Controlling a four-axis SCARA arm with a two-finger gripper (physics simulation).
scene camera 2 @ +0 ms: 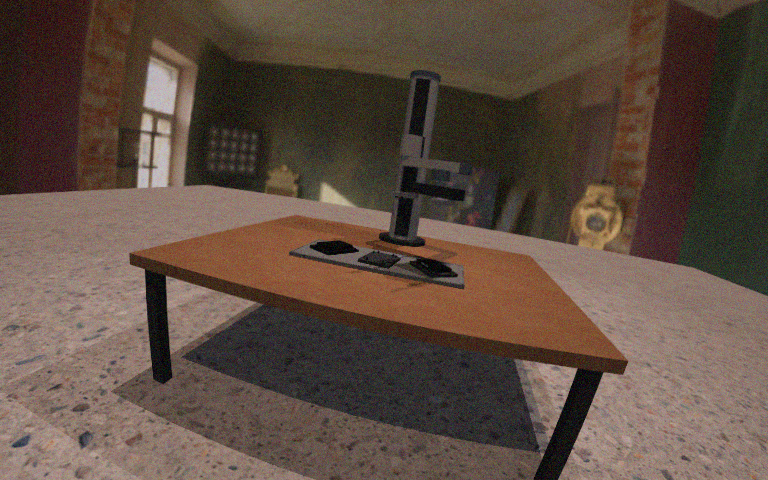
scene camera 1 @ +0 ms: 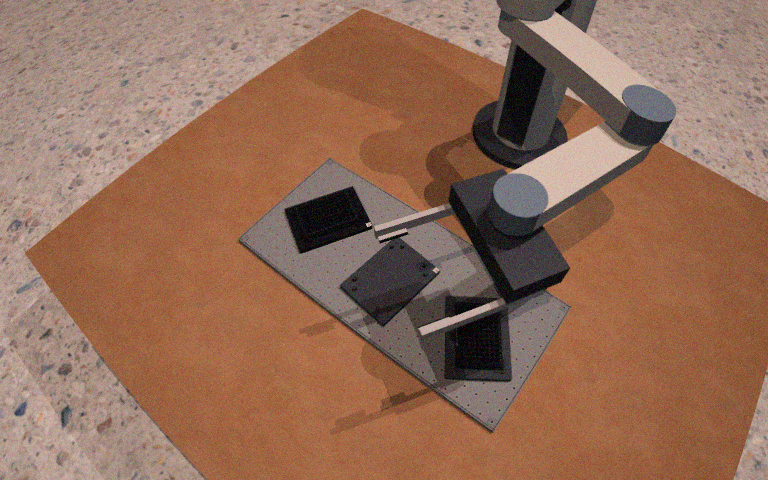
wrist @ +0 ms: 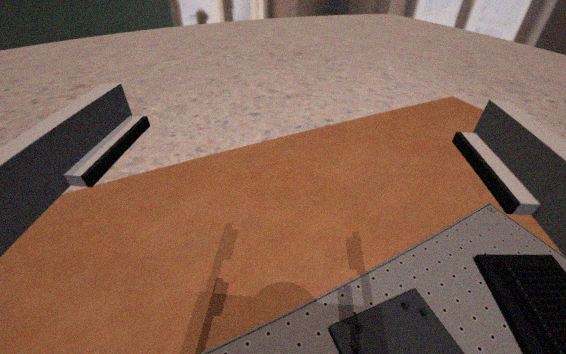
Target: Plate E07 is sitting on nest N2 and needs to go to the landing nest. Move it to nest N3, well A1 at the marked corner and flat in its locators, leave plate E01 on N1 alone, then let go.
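Note:
One black well plate sits on the nest at the board's left end. Another black well plate sits on the nest at the right end, partly under a finger in scene camera 1. Their labels are unreadable, so I cannot tell E07 from E01. Between them is a bare dark nest with small locator pegs and a white corner mark. My gripper is wide open with nothing between its fingers, high above the board.
The grey perforated board lies on the brown table. The arm's column stands behind the board. Arm and finger shadows fall across the board and table.

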